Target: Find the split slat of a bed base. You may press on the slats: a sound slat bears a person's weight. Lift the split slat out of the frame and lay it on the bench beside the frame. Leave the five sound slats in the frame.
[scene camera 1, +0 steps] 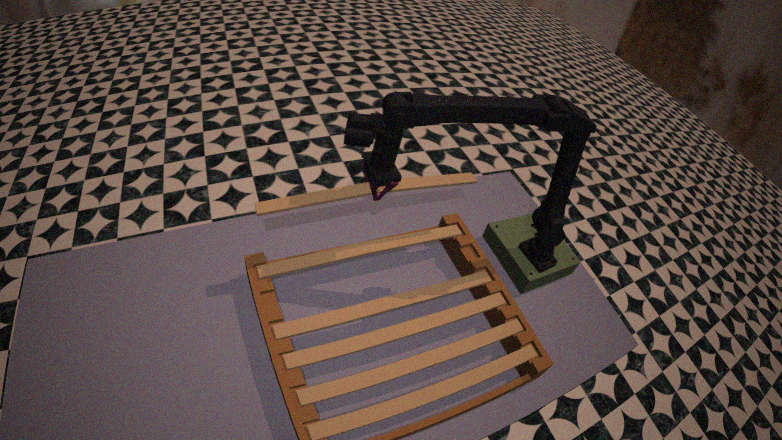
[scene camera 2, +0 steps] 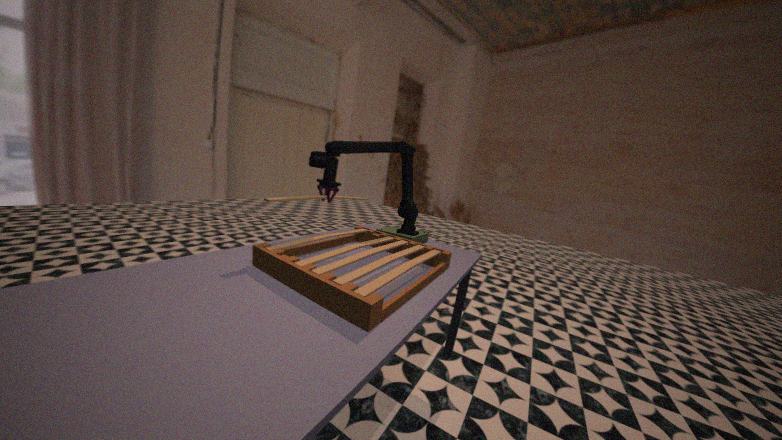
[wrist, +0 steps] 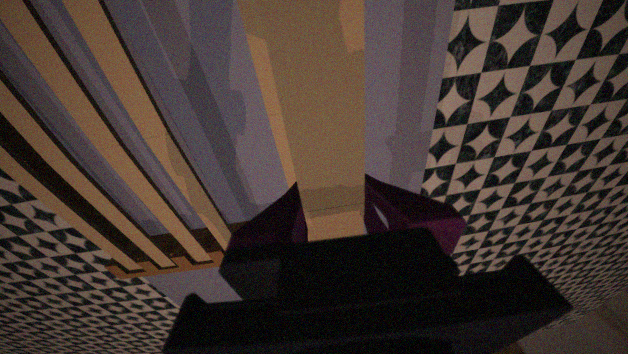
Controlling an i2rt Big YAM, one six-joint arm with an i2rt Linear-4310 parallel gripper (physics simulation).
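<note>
My gripper (scene camera 1: 381,191) (scene camera 2: 328,195) (wrist: 329,180) is shut on a pale wooden slat (scene camera 1: 317,199) (scene camera 2: 284,199) (wrist: 327,110). The slat hangs roughly level in the air near the bench's far edge, beyond the frame, with its shadow on the bench (scene camera 1: 136,328) (scene camera 2: 164,339) (wrist: 195,285). A faint line crosses it near the fingers in the wrist view. The brown bed frame (scene camera 1: 267,311) (scene camera 2: 317,287) holds several slats. One slot is empty, between the far slat (scene camera 1: 355,250) and the following slat (scene camera 1: 382,304).
The arm's green base block (scene camera 1: 503,249) (scene camera 2: 419,237) stands on the bench, close to the frame's right side in scene camera 1. The bench's far edge runs close to the held slat. A patterned floor (scene camera 1: 164,136) (scene camera 2: 546,339) (wrist: 525,90) lies beyond it.
</note>
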